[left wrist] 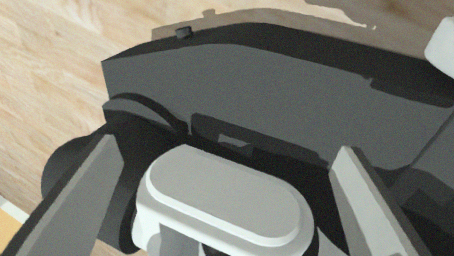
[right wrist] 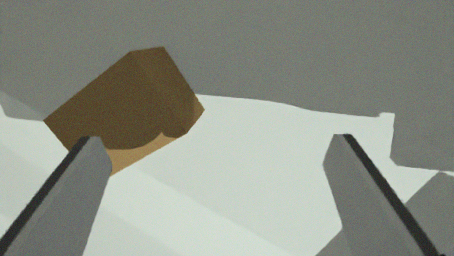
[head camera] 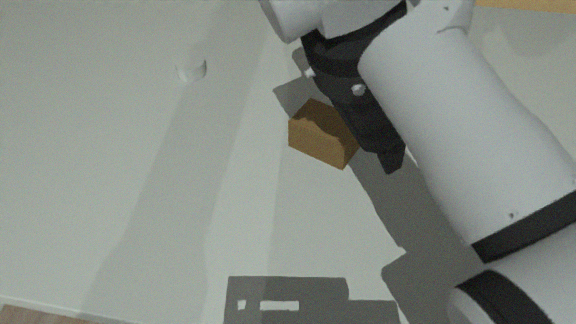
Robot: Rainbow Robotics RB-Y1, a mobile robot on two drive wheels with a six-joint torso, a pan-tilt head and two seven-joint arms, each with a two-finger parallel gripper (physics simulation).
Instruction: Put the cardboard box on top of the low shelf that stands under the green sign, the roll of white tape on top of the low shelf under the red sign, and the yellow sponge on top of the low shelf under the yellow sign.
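Frame: origin at the robot's base, x left, y back, z up, level; metres.
Seen in the pictures: left gripper, between the fingertips: (left wrist: 227,155); right gripper, between the fingertips: (right wrist: 217,150) (head camera: 368,133).
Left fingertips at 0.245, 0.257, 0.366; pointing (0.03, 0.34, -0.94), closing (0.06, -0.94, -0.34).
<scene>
Offsets run from my left fingertips to a thing's top centre, as dx, dy, dz. Level surfaces: height alone.
The brown cardboard box @[-0.284, -0.926, +0.404] (head camera: 317,140) (right wrist: 120,105) lies on the white table @[dz +0.354] (head camera: 65,175) (right wrist: 240,170), partly in shadow. In the right wrist view it is at the left, partly behind one fingertip. The roll of white tape @[-0.058, -1.098, +0.378] (head camera: 191,70) stands on the table, at the upper left of the head view. My right gripper (head camera: 392,162) (right wrist: 217,150) is open and empty, above the table just beside the box; in the head view it hides the box's right part. My left gripper (left wrist: 227,155) is open and empty over the robot's own base. The sponge, low shelves and signs do not show.
The robot's dark grey base (left wrist: 260,85) fills much of the left wrist view, with wooden floor @[dz -0.366] (left wrist: 50,85) beyond it. The table's near edge and wooden floor (head camera: 30,316) show at the lower left of the head view. A tan surface (head camera: 535,4) shows at the top right.
</scene>
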